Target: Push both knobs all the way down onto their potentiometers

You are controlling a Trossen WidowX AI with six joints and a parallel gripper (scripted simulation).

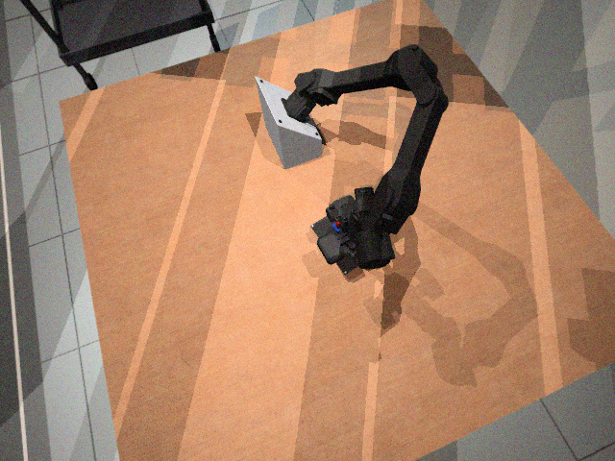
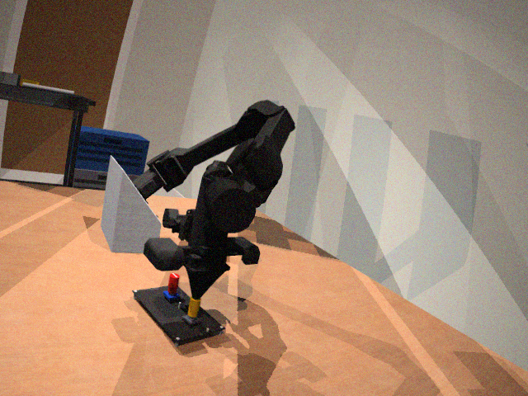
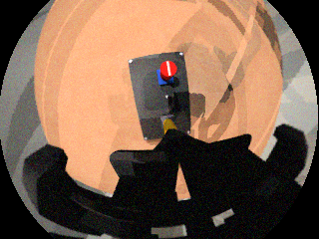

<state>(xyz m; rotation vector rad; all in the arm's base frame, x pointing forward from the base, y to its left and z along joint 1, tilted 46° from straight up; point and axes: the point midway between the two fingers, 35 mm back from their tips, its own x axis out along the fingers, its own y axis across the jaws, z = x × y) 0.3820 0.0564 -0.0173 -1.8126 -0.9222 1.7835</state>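
My gripper tip is now 2 cm above the yellow knob. From my gripper tip the other things lie so: red knob 8 cm behind, 1 cm to the right, 1 cm below.
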